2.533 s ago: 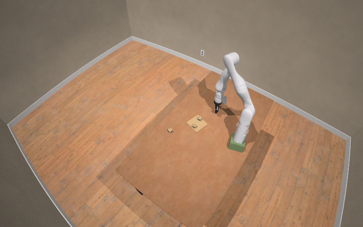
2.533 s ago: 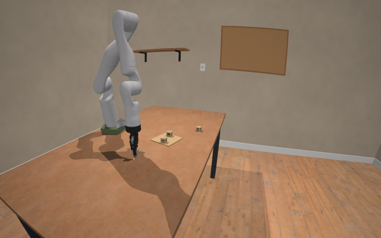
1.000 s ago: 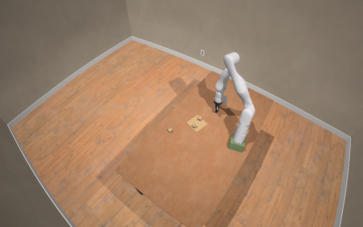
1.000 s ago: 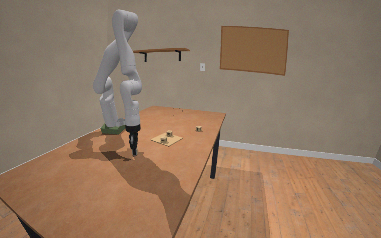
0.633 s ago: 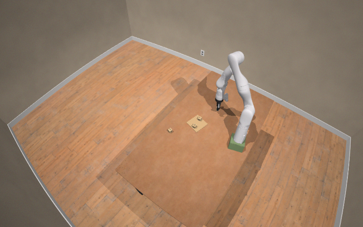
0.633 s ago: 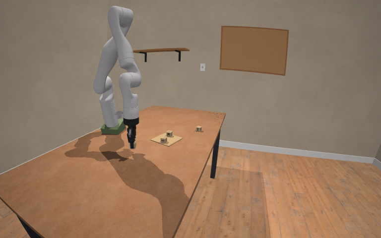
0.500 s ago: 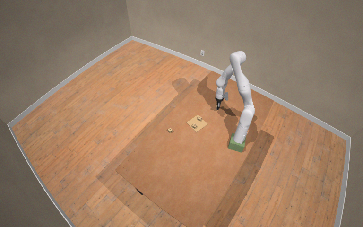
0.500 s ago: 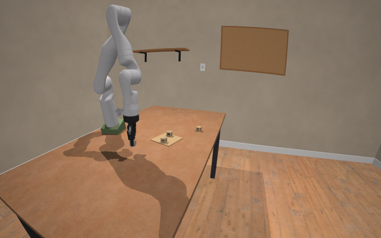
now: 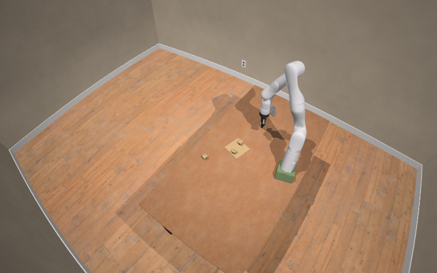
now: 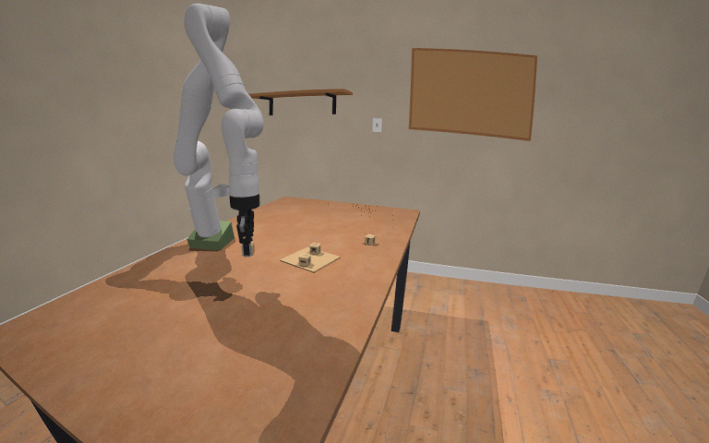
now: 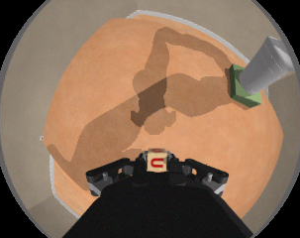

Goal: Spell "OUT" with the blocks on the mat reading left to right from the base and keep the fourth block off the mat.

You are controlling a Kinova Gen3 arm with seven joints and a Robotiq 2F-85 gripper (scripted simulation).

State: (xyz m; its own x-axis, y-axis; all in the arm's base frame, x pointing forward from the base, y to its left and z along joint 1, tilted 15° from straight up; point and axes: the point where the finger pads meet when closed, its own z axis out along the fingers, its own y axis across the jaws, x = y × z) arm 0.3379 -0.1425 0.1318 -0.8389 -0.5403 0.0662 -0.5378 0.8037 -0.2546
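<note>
My hand is 50 mm short of the tan mat, 240 mm to the right of it and 110 mm above it. From my hand the other things lie so: letter block (50 mm ahead, 280 mm to the left, 100 mm below).
</note>
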